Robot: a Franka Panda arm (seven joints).
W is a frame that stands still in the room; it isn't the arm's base.
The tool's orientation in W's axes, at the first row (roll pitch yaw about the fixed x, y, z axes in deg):
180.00, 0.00, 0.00
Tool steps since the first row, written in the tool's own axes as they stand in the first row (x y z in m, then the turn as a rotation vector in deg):
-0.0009, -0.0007, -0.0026, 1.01, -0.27, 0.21
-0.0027, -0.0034, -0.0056, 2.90, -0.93, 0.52
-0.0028, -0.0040, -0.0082, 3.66, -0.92, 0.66
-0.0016, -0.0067, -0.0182, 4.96, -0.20, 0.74
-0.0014, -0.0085, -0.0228, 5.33, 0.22, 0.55
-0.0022, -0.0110, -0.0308, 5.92, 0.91, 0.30
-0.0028, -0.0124, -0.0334, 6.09, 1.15, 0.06
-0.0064, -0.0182, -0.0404, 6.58, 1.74, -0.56
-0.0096, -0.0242, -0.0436, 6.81, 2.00, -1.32
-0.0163, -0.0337, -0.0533, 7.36, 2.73, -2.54
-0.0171, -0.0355, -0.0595, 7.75, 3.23, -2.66
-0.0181, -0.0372, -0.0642, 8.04, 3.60, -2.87
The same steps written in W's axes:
-0.0009, 0.0007, 0.0026, 1.01, 0.27, -0.21
-0.0027, 0.0034, 0.0056, 2.90, 0.93, -0.52
-0.0028, 0.0040, 0.0082, 3.66, 0.92, -0.66
-0.0016, 0.0067, 0.0182, 4.96, 0.20, -0.74
-0.0014, 0.0085, 0.0228, 5.33, -0.22, -0.55
-0.0022, 0.0110, 0.0308, 5.92, -0.91, -0.30
-0.0028, 0.0124, 0.0334, 6.09, -1.15, -0.06
-0.0064, 0.0182, 0.0404, 6.58, -1.74, 0.56
-0.0096, 0.0242, 0.0436, 6.81, -2.00, 1.32
-0.0163, 0.0337, 0.0533, 7.36, -2.73, 2.54
-0.0171, 0.0355, 0.0595, 7.75, -3.23, 2.66
-0.0181, 0.0372, 0.0642, 8.04, -3.60, 2.87

